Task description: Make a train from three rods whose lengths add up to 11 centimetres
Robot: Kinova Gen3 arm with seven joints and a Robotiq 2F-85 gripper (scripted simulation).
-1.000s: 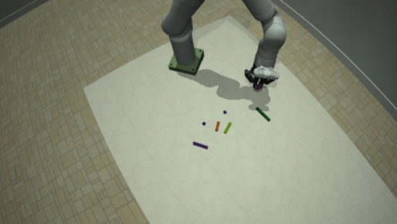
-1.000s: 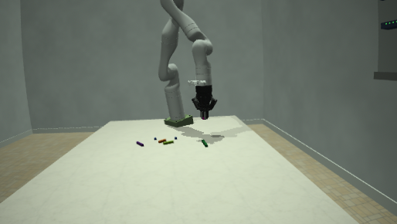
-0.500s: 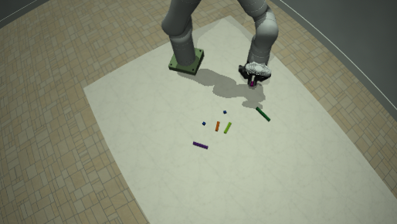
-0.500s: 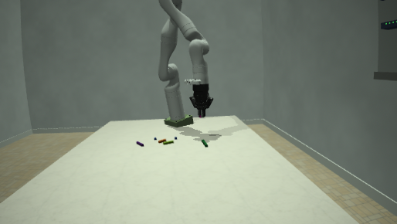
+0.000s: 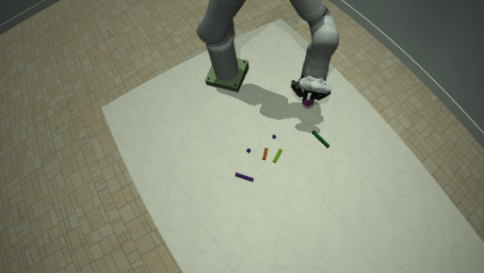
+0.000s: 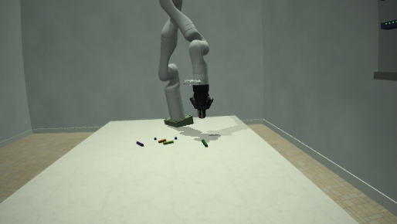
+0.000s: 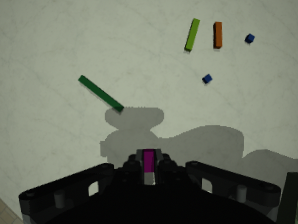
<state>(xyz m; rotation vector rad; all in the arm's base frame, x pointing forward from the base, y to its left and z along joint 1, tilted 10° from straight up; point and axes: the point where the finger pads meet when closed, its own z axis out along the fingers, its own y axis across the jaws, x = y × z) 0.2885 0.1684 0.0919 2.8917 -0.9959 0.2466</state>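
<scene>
The orange rod is 19 cm to the right of my hand, 11 cm below it and 6 cm ahead of it. The rest, counted from my hand: lime rod (16 cm to the right, 11 cm below, 8 cm ahead); green rod (11 cm below, 10 cm ahead, 1 cm to the left); magenta rod (1 cm below).
</scene>
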